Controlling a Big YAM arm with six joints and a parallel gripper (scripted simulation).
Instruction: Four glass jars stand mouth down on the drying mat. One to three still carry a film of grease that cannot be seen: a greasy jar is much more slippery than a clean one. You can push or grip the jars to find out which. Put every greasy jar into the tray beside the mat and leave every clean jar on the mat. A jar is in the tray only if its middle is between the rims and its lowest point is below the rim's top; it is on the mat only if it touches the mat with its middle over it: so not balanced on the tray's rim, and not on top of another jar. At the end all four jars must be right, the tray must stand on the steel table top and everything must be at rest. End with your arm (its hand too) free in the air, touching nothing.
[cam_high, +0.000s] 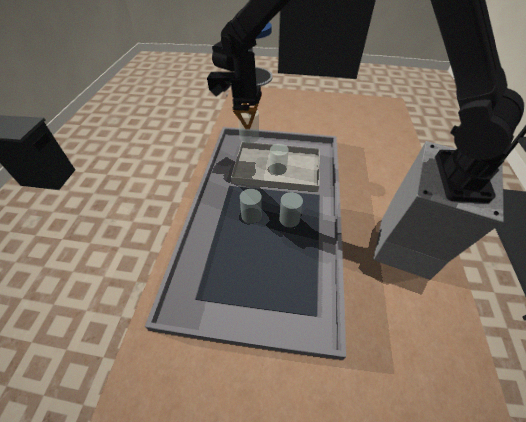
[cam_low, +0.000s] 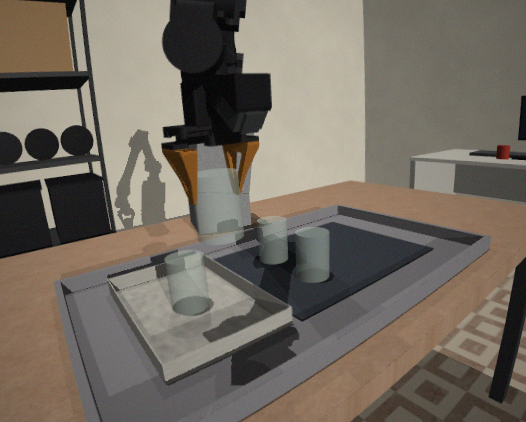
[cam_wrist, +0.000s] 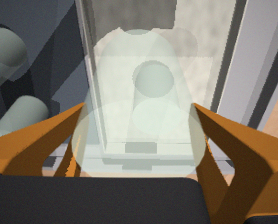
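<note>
The pale tray lies 9 cm behind my hand, 2 cm to the right of it and 20 cm below it. From my hand the other things lie so: dark drying mat 9 cm behind, 30 cm to the left, 20 cm below; then rimmed steel table top 7 cm behind, 19 cm to the left, 21 cm below.
</note>
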